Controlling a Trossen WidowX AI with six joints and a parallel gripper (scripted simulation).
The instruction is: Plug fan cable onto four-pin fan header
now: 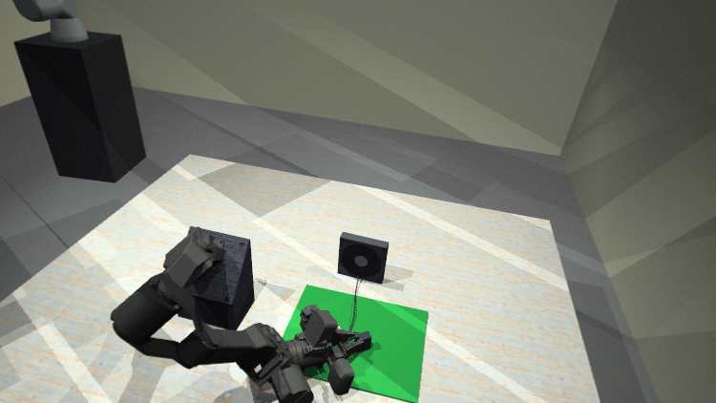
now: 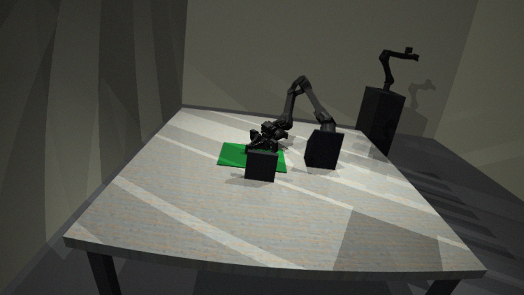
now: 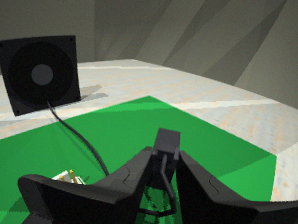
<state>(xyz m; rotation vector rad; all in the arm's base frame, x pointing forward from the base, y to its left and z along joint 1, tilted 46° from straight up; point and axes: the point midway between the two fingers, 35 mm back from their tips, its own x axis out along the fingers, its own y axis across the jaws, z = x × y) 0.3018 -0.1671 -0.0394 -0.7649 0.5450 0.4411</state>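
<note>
My gripper tip is 1 cm above the fan cable plug. Also, from my gripper tip: white four-pin fan header: 7 cm behind, 4 cm to the left, 4 cm below; then green board: 5 cm below, 3 cm to the left, 1 cm behind; then black fan box: 23 cm to the left, 2 cm behind, 2 cm above.
</note>
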